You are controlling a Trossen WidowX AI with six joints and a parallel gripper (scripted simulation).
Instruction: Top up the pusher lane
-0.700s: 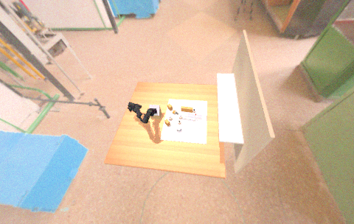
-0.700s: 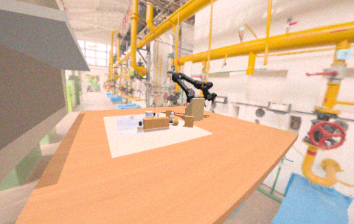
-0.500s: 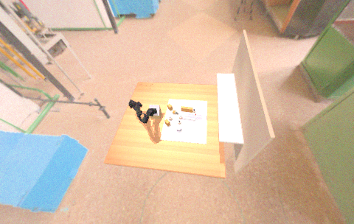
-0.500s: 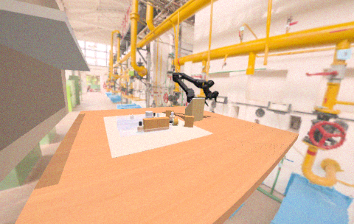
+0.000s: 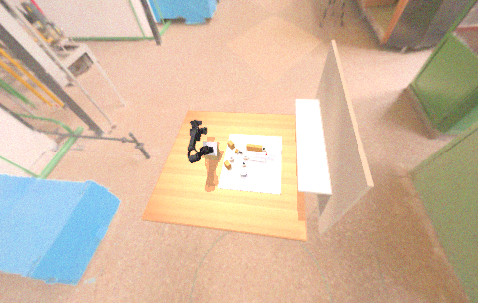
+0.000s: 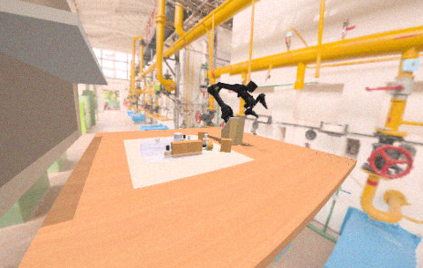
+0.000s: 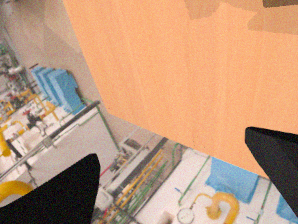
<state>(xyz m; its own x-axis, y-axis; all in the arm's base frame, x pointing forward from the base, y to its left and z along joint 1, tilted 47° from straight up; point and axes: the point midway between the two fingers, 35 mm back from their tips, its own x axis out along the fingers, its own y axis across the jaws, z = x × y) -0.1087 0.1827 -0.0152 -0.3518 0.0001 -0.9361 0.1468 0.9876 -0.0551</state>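
Right now the white mat is 52 cm ahead of my gripper tip, 18 cm to the right of it and 22 cm below it.
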